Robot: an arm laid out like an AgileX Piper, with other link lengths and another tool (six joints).
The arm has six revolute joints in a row. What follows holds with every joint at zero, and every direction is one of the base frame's.
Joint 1 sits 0.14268 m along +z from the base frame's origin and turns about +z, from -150.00 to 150.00 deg.
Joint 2 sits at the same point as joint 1 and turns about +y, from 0.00 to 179.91 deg.
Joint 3 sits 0.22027 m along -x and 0.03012 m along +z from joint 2 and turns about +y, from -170.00 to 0.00 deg.
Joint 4 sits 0.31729 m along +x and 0.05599 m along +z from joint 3 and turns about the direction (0.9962, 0, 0.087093), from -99.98 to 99.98 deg.
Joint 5 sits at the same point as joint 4 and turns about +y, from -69.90 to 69.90 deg.
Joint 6 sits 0.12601 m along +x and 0.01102 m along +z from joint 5 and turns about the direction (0.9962, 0, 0.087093), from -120.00 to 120.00 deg.
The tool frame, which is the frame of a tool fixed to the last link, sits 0.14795 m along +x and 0.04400 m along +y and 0.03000 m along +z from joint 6; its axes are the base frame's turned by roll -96.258, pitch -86.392 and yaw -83.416 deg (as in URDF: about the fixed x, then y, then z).
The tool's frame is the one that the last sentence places.
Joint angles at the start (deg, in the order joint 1, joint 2, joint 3, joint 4, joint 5, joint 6):
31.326, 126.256, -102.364, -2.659, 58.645, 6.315
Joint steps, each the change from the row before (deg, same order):
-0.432, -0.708, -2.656, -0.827, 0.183, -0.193
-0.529, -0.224, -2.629, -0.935, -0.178, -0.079
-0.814, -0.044, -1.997, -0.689, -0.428, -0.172
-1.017, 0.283, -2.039, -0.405, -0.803, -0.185
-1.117, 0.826, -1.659, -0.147, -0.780, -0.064
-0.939, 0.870, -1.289, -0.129, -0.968, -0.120
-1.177, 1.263, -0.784, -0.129, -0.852, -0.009
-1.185, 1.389, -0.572, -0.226, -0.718, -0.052
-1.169, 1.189, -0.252, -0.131, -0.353, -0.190
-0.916, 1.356, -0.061, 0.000, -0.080, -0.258
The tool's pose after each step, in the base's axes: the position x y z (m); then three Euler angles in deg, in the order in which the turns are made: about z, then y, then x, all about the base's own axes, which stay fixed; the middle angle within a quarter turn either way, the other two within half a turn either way. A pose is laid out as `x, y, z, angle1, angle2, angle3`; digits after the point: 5 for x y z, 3 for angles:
0.46962, 0.31380, -0.01693, -22.832, 10.008, -176.583
0.48771, 0.31414, 0.00445, -22.822, 13.091, -175.841
0.50384, 0.31086, 0.02055, -22.528, 15.611, -175.317
0.52098, 0.30673, 0.03499, -22.018, 18.107, -174.631
0.53538, 0.30057, 0.04113, -21.158, 19.685, -174.299
0.54768, 0.29528, 0.04441, -20.537, 21.050, -174.042
0.55806, 0.28581, 0.03909, -19.441, 21.539, -174.388
0.56674, 0.27484, 0.03021, -18.337, 21.634, -175.053
0.57240, 0.26296, 0.01995, -17.289, 21.241, -175.868
0.57406, 0.25289, 0.00567, -16.492, 20.185, -176.726

